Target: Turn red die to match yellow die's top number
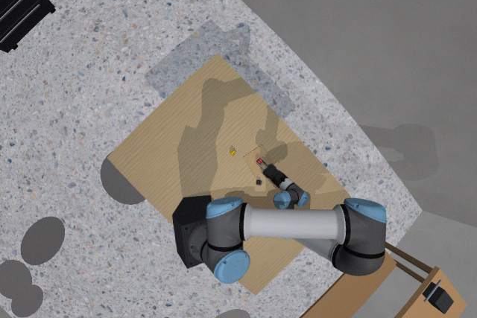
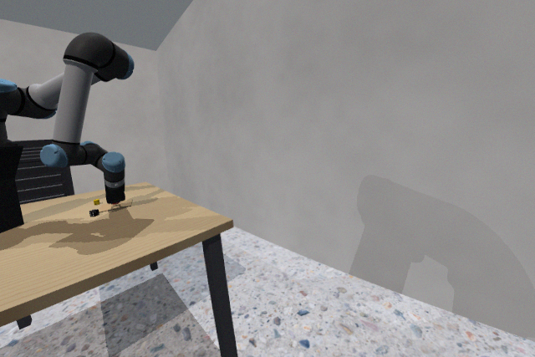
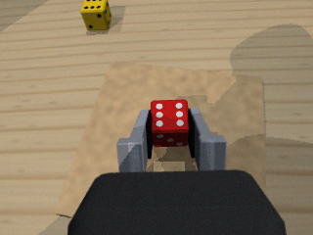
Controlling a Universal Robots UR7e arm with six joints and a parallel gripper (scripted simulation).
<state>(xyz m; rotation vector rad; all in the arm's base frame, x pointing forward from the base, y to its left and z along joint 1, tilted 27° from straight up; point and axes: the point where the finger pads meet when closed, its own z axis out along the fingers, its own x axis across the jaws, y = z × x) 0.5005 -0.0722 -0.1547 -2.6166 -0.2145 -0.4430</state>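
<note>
Now: the red die 1 cm to the left of my hand and 1 cm below it. The rest, counted from my hand: black die (9 cm behind, 8 cm to the right, 2 cm below); then tan mat (3 cm below, 1 cm to the left); then yellow die (16 cm to the left, 7 cm behind, 2 cm below).
</note>
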